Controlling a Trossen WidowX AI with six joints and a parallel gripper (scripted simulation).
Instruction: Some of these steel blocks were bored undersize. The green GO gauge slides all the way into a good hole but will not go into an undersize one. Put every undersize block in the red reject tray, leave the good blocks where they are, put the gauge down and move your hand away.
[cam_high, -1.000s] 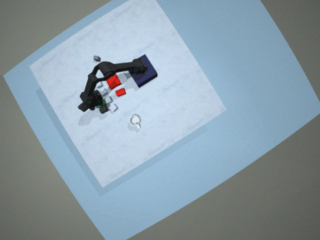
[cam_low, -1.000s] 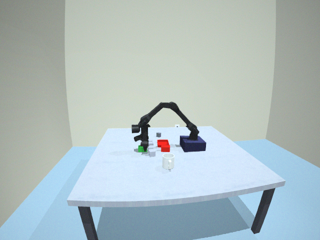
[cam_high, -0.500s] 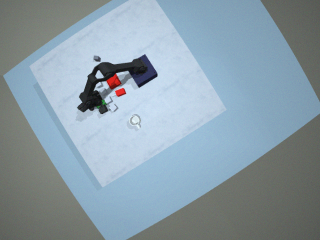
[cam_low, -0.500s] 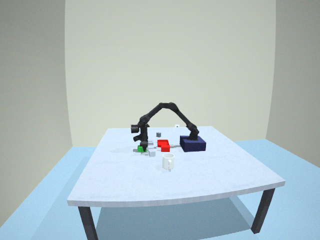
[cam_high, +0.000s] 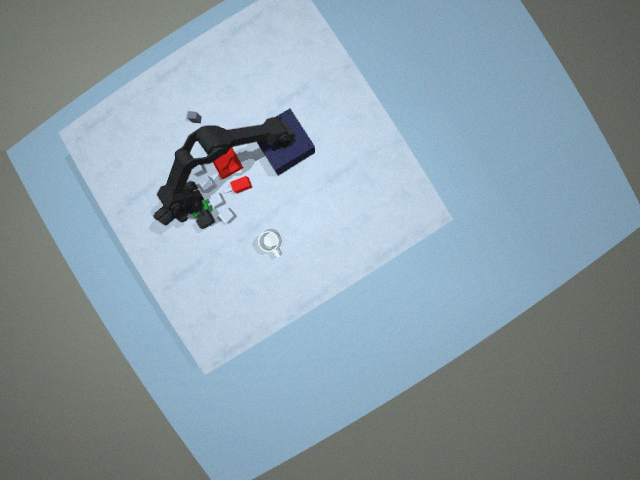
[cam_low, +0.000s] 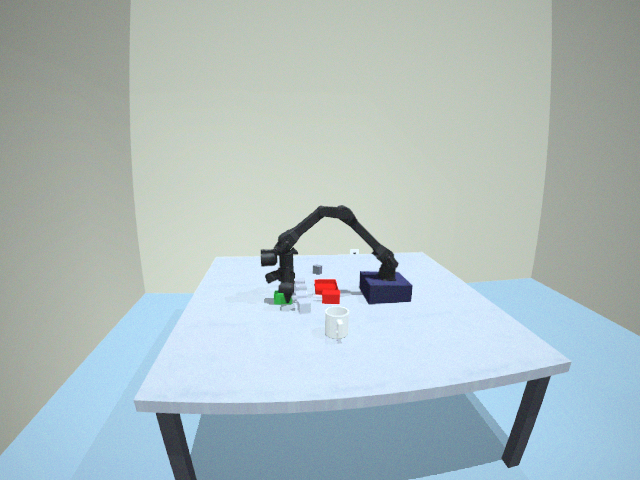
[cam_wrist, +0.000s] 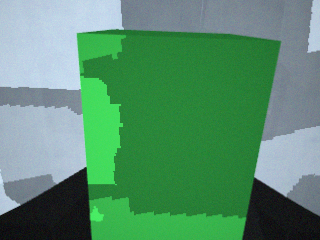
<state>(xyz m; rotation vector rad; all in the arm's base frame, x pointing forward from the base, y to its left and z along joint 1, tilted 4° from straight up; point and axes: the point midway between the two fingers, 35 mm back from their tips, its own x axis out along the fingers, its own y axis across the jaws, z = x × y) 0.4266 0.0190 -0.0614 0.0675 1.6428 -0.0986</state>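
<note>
The red block lies 150 mm behind my gripper tip and 10 mm above it. Also, from my gripper tip: white mug 150 mm behind, 290 mm to the left, 30 mm above; then green GO gauge 10 mm behind, 20 mm above; then red reject tray 180 mm behind, 130 mm to the right.
</note>
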